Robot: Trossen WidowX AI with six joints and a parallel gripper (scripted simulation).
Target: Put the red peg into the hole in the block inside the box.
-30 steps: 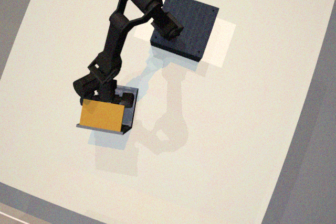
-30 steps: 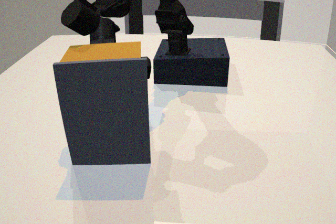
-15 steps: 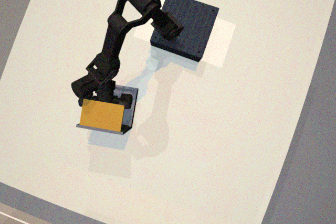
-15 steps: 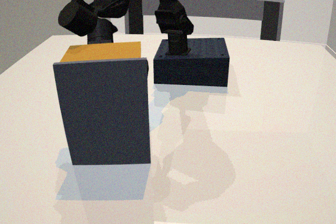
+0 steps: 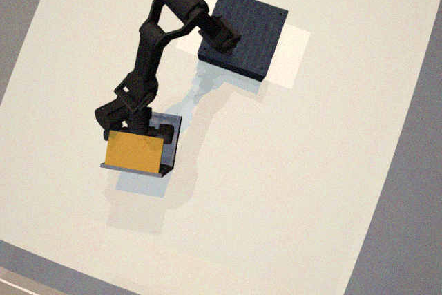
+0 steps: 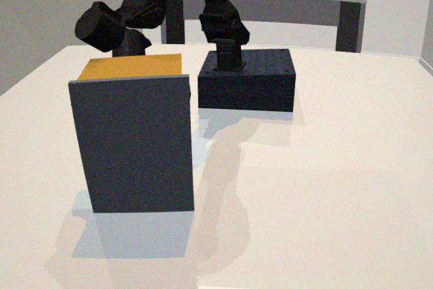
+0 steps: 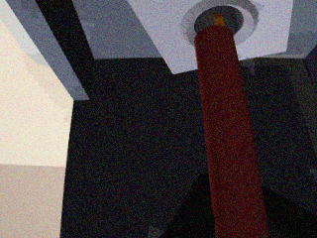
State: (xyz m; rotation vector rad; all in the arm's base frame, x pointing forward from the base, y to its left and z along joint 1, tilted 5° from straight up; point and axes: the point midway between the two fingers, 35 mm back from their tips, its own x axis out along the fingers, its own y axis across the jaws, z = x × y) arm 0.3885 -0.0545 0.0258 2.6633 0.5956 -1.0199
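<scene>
My gripper tip is now 3 cm short of the dark back wall, 2 cm to the right of it and 2 cm below it. Also, from my gripper tip: red peg 3 cm behind, 1 cm to the right, 1 cm below; orange roof 2 cm behind, 12 cm above.
</scene>
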